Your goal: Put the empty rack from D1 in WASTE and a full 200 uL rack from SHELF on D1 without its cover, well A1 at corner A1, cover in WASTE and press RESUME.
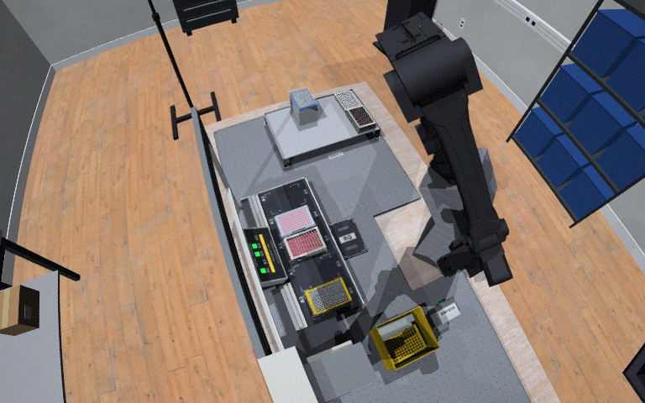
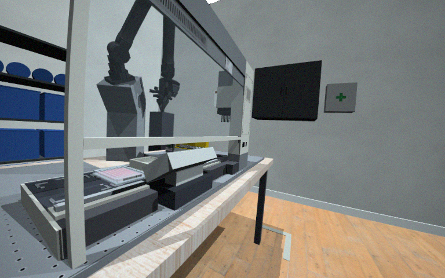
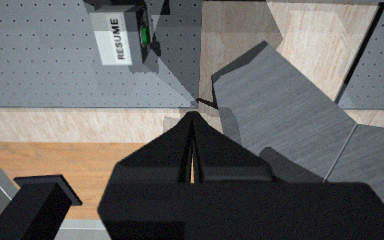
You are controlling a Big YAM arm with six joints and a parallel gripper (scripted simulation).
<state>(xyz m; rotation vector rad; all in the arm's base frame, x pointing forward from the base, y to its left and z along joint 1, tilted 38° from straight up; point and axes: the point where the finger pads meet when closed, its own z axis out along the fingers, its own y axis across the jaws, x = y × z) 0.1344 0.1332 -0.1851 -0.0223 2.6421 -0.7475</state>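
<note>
My hand is 23 cm above the resume box, 9 cm to the right of it and 1 cm short of it. From my hand the other things lie so: yellow waste bin (26 cm below, 18 cm ahead, 10 cm to the left); clear tip-rack cover (25 cm below, 18 cm ahead, 4 cm to the left); yellow tip rack (23 cm below, 20 cm ahead, 12 cm to the left).
</note>
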